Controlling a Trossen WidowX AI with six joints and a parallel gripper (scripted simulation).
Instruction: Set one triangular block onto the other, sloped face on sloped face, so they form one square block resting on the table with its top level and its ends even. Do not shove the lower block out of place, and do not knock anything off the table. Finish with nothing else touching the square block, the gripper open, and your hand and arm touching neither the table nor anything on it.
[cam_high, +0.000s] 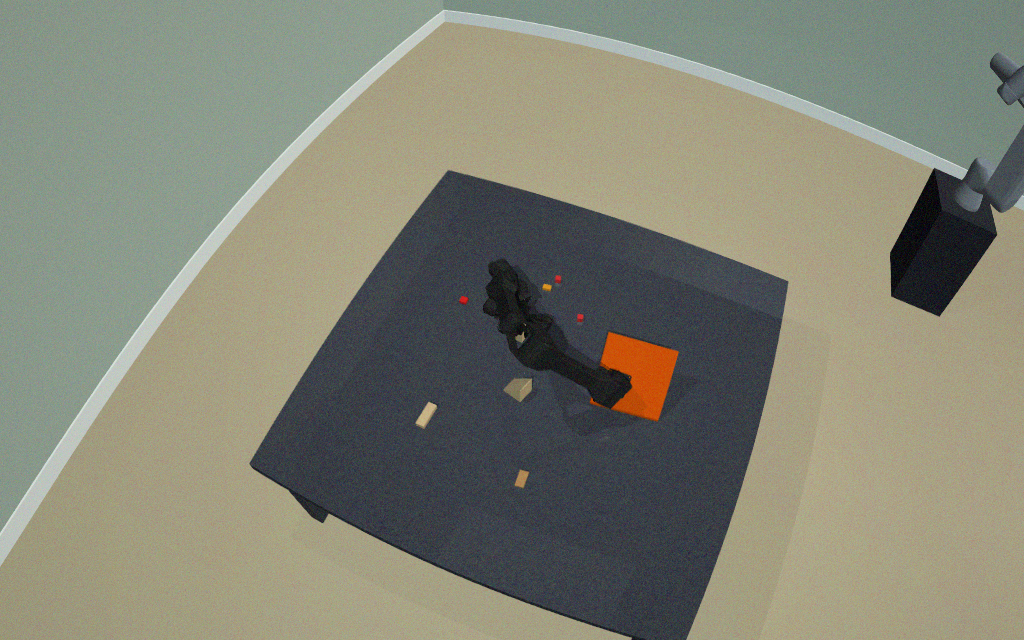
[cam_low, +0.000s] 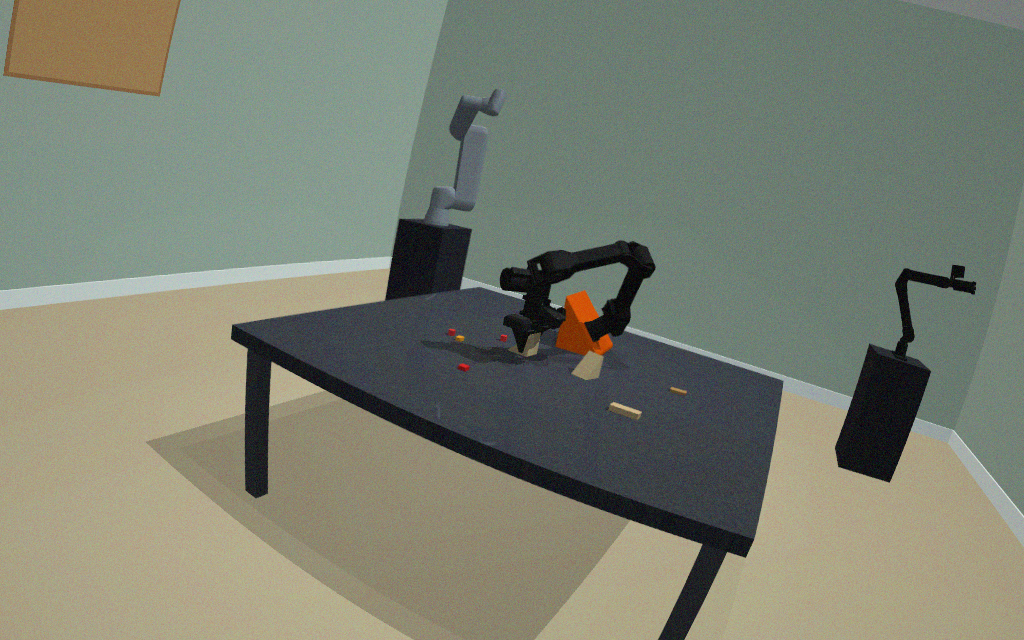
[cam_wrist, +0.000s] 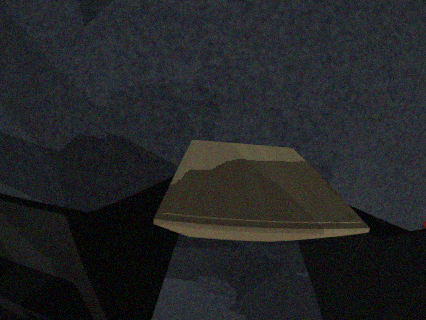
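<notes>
My gripper tip is now 1 cm below the tan triangular block. From my gripper tip the other things lie so: orange piece 20 cm to the right, 3 cm below, 1 cm behind.
</notes>
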